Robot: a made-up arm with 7 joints. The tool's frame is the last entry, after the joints. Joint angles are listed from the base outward. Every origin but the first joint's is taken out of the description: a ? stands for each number. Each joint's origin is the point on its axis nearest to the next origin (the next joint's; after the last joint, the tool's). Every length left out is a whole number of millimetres.
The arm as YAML. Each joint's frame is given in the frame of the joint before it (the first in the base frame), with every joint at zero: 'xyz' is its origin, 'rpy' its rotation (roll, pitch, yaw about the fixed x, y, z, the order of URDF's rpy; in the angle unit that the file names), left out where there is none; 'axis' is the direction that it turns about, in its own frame. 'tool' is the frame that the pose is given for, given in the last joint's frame.
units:
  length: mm
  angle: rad
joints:
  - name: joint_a
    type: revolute
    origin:
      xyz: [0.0, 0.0, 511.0]
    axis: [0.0, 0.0, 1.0]
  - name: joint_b
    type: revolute
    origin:
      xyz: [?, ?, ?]
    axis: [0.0, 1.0, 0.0]
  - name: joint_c
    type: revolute
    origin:
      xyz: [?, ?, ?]
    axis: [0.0, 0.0, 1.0]
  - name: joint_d
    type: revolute
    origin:
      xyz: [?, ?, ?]
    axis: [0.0, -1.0, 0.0]
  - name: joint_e
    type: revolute
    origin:
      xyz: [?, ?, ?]
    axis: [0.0, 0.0, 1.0]
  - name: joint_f
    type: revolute
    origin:
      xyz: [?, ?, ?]
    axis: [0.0, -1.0, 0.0]
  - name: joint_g
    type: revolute
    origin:
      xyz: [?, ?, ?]
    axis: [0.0, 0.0, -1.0]
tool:
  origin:
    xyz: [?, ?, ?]
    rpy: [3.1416, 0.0, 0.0]
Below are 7 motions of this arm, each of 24 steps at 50 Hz.
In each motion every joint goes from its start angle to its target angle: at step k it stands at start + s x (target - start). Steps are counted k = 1, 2, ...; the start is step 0. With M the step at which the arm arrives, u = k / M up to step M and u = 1 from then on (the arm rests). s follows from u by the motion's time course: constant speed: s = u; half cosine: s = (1 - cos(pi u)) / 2; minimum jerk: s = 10 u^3 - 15 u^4 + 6 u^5.
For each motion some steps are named. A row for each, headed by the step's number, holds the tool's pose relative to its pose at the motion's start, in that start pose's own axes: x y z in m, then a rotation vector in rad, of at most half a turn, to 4 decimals.
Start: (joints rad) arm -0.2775 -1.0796 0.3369 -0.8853 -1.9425 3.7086 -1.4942
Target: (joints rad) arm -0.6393 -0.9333 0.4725 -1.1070 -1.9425 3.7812 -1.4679
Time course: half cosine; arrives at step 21
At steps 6, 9, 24:
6: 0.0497 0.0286 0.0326 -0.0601 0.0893 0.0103
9: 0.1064 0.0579 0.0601 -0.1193 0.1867 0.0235
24: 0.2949 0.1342 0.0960 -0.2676 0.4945 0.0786

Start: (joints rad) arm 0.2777 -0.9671 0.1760 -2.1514 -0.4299 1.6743 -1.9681
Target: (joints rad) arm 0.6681 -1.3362 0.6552 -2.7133 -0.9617 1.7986 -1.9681
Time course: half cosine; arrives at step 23
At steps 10, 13, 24:
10: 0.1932 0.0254 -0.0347 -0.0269 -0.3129 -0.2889
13: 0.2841 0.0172 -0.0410 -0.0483 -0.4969 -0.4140
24: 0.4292 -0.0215 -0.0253 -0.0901 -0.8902 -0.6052

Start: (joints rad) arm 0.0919 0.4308 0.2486 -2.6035 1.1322 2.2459 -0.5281
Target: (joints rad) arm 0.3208 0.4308 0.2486 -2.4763 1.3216 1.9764 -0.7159
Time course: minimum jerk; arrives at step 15
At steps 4, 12, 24:
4: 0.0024 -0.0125 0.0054 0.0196 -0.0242 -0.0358
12: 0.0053 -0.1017 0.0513 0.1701 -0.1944 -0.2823
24: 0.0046 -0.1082 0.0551 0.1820 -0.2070 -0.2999

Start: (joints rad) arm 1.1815 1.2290 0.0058 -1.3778 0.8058 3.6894 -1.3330
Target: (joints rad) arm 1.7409 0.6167 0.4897 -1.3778 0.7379 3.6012 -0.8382
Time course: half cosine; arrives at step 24
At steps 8, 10, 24:
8: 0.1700 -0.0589 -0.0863 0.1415 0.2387 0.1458
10: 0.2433 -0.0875 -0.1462 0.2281 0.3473 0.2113
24: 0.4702 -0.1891 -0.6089 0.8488 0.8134 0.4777

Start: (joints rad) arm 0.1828 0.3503 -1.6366 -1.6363 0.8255 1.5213 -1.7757
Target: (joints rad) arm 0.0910 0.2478 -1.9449 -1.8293 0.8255 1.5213 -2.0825
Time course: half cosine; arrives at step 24
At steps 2, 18, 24:
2: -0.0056 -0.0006 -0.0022 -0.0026 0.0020 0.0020
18: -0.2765 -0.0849 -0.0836 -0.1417 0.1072 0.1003
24: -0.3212 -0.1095 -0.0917 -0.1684 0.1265 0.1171

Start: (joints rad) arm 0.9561 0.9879 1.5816 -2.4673 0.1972 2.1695 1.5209
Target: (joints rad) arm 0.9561 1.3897 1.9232 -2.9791 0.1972 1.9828 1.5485
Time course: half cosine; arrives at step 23
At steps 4, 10, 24:
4: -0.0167 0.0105 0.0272 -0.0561 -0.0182 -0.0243
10: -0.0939 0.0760 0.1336 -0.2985 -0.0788 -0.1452
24: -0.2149 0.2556 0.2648 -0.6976 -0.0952 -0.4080

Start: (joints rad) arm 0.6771 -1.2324 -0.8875 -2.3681 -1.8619 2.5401 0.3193
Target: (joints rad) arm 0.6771 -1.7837 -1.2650 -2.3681 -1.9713 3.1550 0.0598
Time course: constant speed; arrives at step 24
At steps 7, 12, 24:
7: -0.0517 0.0569 -0.0042 0.0312 0.1636 0.0912
12: -0.0929 0.0865 -0.0063 0.0371 0.2881 0.1559
24: -0.1950 0.1188 -0.0055 -0.0093 0.6025 0.3117

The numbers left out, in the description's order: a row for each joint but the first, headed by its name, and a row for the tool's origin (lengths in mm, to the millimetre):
joint_b: 0.0 0.0 0.0
joint_c: 0.0 0.0 198.0
joint_d: 55.0 0.0 0.0
joint_e: -129.0 0.0 602.0
joint_f: 0.0 0.0 0.0
joint_g: 70.0 0.0 0.0
tool: 0.0 0.0 0.0

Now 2 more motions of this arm.
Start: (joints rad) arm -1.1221 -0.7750 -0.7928 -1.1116 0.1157 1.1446 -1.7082
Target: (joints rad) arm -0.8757 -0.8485 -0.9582 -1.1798 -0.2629 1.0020 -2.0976
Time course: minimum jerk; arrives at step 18
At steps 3, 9, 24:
3: -0.0044 0.0016 0.0029 0.0105 -0.0044 -0.0079
9: -0.0608 0.0224 0.0472 0.1603 -0.0467 -0.1140
24: -0.1179 0.0446 0.1067 0.3436 -0.0596 -0.2322

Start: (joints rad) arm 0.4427 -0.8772 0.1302 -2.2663 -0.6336 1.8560 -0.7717
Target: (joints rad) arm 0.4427 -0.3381 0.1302 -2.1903 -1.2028 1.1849 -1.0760
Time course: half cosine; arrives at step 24
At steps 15, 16, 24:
15: 0.1023 -0.0693 0.1990 0.2811 -0.6841 -0.4792
16: 0.1081 -0.0777 0.2150 0.3034 -0.7411 -0.5151
24: 0.1286 -0.1166 0.2804 0.3934 -0.9834 -0.6563

